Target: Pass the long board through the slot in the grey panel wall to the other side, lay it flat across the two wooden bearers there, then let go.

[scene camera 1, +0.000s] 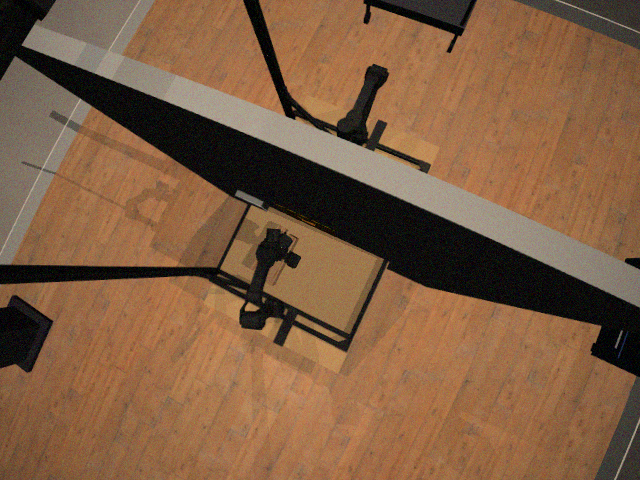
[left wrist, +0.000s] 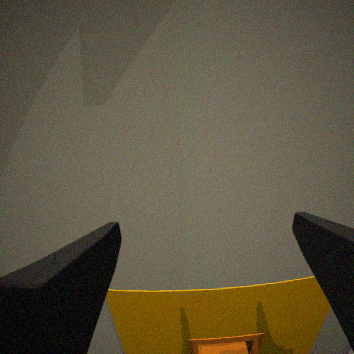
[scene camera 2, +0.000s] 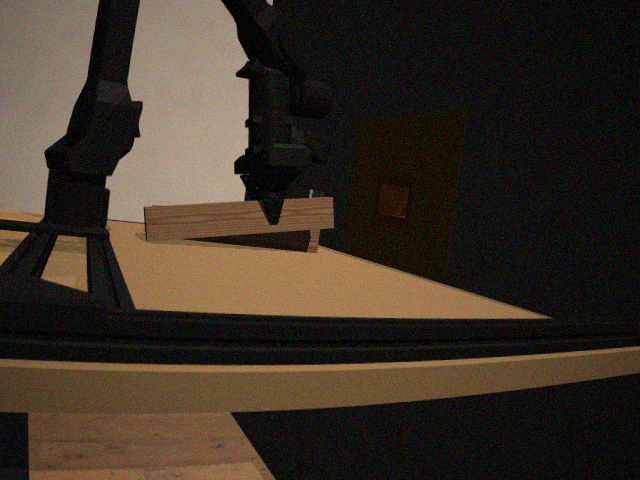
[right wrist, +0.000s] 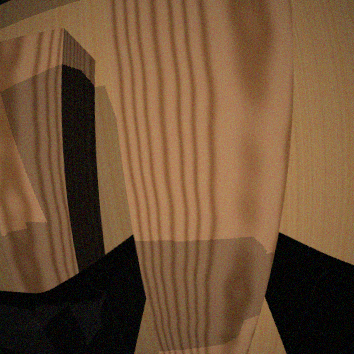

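Note:
My right gripper (scene camera 2: 272, 212) (right wrist: 199, 232) is shut on the long board (scene camera 2: 206, 219) (right wrist: 170, 125), which is nearly level, low over the table on the near side of the wall. Whether its left end in scene camera 2 touches the table I cannot tell. The grey panel wall (scene camera 1: 310, 136) (scene camera 2: 542, 155) (left wrist: 200, 125) has a yellow plate (scene camera 2: 429, 149) (left wrist: 150, 310) around the framed slot (scene camera 2: 394, 200) (left wrist: 225, 338). The board's right end in scene camera 2 is apart from the slot. My left gripper (left wrist: 208, 227) is open and empty, facing the wall's other side. The two bearers do not show there.
A second wooden piece (scene camera 2: 314, 242) (right wrist: 40, 120) lies on the table (scene camera 1: 336, 289) (scene camera 2: 258, 284) beside and behind the held board. A dark frame rail (scene camera 2: 310, 335) runs along the table's front in scene camera 2. A dark cart (scene camera 1: 423, 12) stands at the top in scene camera 1.

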